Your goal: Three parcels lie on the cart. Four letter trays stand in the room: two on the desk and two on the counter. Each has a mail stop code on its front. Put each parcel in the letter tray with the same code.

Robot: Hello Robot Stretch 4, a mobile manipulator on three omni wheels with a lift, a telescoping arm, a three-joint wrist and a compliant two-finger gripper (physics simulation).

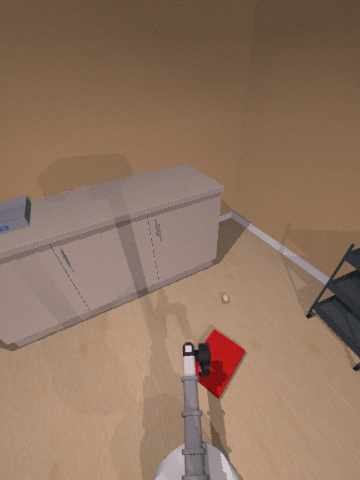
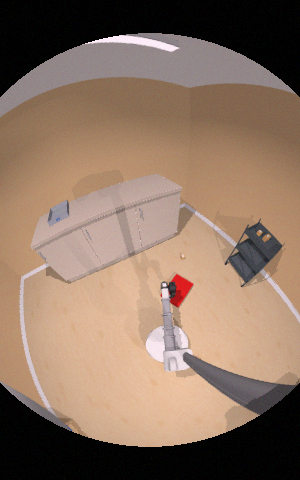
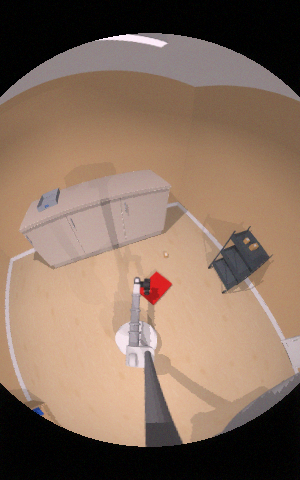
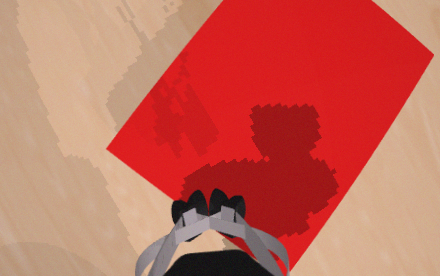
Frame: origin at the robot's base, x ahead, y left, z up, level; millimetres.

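Seen in the pictures: gripper, fingertip midpoint: (image 1: 203, 375) (image 2: 170, 297) (image 3: 146, 293) (image 4: 208, 205).
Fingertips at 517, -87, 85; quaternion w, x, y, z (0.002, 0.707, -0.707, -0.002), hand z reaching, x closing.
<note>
Pixels of each thing's top centre, then the offset from my fingertips to it, as dx, dy, dz. Level surfaces: height alone.
- small tan object with a white patch, top centre: (image 1: 225, 297) (image 3: 165, 253) (image 2: 182, 255) +601, -257, -63
- grey letter tray, top centre: (image 1: 4, 211) (image 2: 57, 209) (image 3: 47, 196) +677, +1205, +860
- counter, surface height: dz +797
- flat red block, top centre: (image 4: 286, 95) (image 1: 216, 359) (image 3: 154, 286) (image 2: 177, 288) +107, -99, -48
My gripper (image 1: 204, 371) (image 2: 172, 294) (image 3: 146, 291) (image 4: 208, 205) is shut and empty, pointing down above the near left edge of a red block. Two tan parcels, one (image 2: 259, 232) (image 3: 246, 241) beside the other (image 2: 266, 237) (image 3: 254, 246), lie on the top shelf of the dark cart (image 1: 350, 290) (image 2: 242, 265) (image 3: 255, 257) at right. A small tan object with a white patch (image 1: 225, 298) (image 2: 182, 256) (image 3: 166, 254) lies on the floor. A grey letter tray (image 1: 15, 212) (image 2: 58, 212) (image 3: 49, 200) stands on the counter (image 1: 170, 185) (image 2: 150, 187) (image 3: 140, 182); its blue front code is unreadable.
The flat red block (image 1: 227, 355) (image 2: 184, 287) (image 3: 161, 285) (image 4: 300, 60) lies on the floor beneath and right of the gripper. The counter's cabinet stands ahead and left. A blue item (image 3: 37, 411) shows at lower left, and a white piece (image 3: 292, 350) at the right edge.
</note>
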